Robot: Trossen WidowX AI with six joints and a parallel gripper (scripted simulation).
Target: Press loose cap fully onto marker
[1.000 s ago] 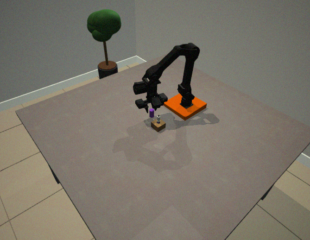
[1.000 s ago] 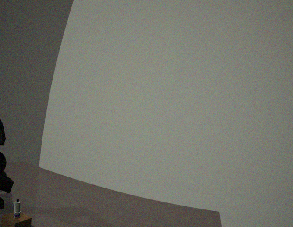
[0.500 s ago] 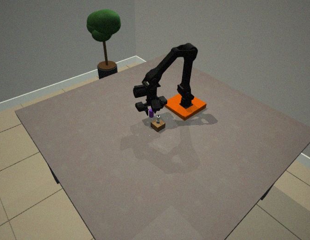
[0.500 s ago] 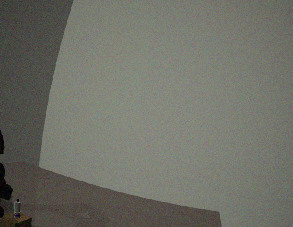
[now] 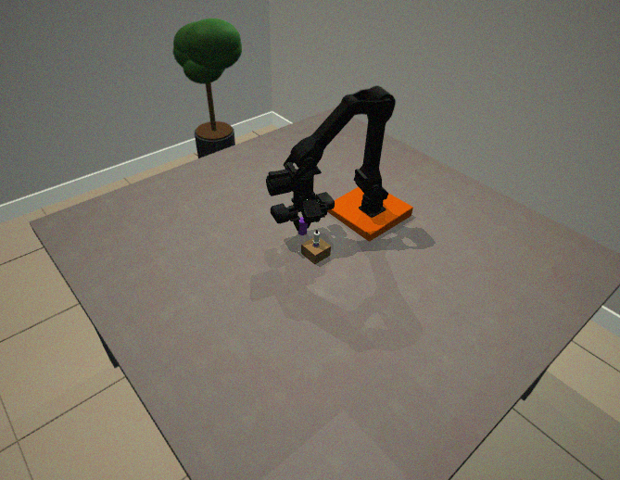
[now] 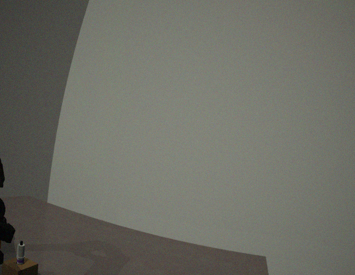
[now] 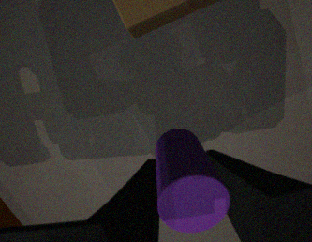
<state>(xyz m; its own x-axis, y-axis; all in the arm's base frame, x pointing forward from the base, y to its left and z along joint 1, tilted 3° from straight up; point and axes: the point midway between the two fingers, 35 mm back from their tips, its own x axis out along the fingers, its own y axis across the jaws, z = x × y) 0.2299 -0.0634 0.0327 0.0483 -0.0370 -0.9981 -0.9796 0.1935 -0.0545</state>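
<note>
My gripper tip is now 30 mm short of the white marker, 100 mm to the right of it and 60 mm below it. Round my gripper tip: purple cap (10 mm above).
</note>
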